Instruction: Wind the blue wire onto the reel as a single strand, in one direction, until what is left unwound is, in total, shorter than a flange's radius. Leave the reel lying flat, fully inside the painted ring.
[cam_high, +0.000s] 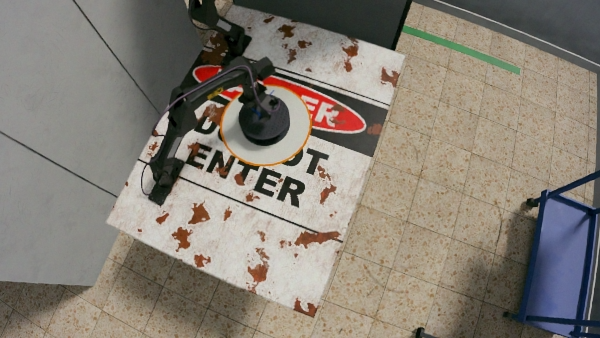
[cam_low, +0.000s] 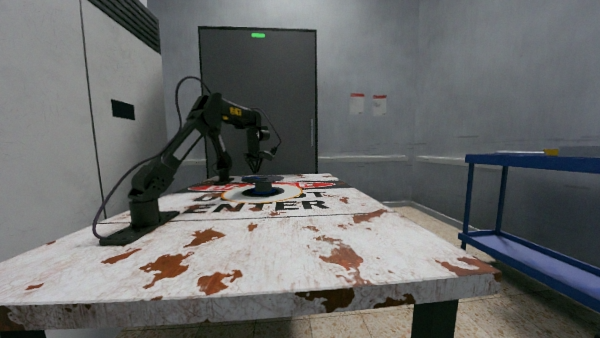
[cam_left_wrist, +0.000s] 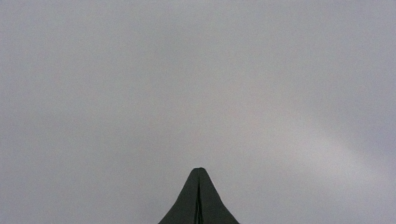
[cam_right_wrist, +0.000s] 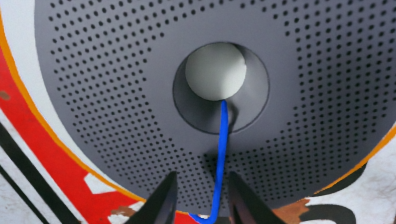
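Now: the dark grey reel 60 mm below my right hand, 40 mm ahead of it and 20 mm to the right of it. From my right hand the other things lie so: white painted ring: 100 mm below, 40 mm ahead, 20 mm to the right; then orange-edged painted ring: 100 mm below, 40 mm ahead, 20 mm to the right.
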